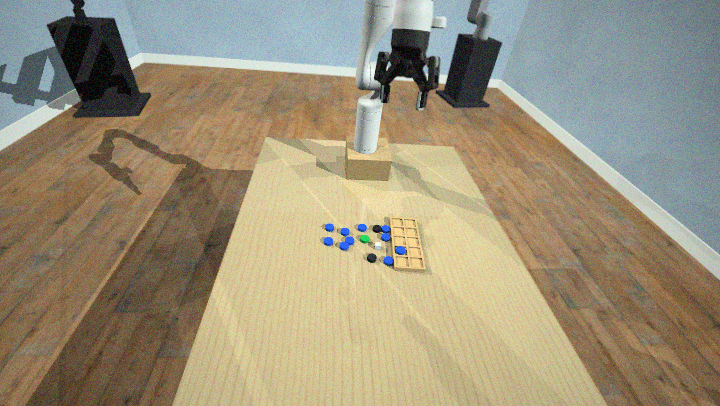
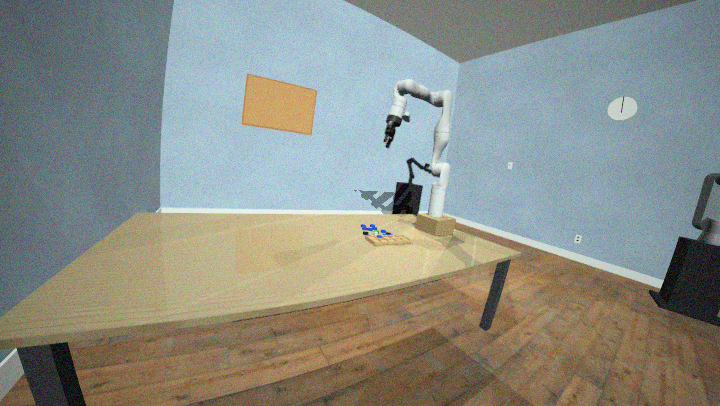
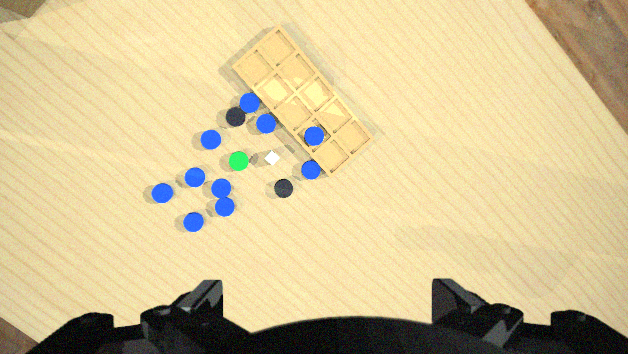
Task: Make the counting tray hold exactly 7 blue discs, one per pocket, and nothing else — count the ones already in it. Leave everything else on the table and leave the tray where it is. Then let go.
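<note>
The wooden counting tray [image 1: 408, 269] [image 3: 276, 71] has two rows of five pockets. One blue disc [image 1: 400, 250] [image 3: 314, 136] is in a pocket, second from one end in the row facing the loose pieces. The other pockets look empty. Three blue discs lie on the table close beside the tray's long side: one [image 3: 249, 102], another [image 3: 266, 123] and a third [image 3: 310, 170]. Several more blue discs lie farther off, among them one [image 1: 362, 227] [image 3: 211, 139] and one [image 1: 329, 227] [image 3: 162, 193]. My gripper [image 1: 402, 103] [image 2: 387, 145] [image 3: 327, 302] is open and empty, high above the table.
A green disc [image 1: 364, 239] [image 3: 238, 161], a white cube [image 1: 377, 246] [image 3: 272, 158] and two black discs, one [image 1: 377, 228] [image 3: 235, 116] touching or nearly touching a blue disc, the other [image 1: 371, 258] [image 3: 283, 188] near the tray's end, lie among the blue discs. The arm stands on a wooden block [image 1: 367, 167] [image 2: 434, 224].
</note>
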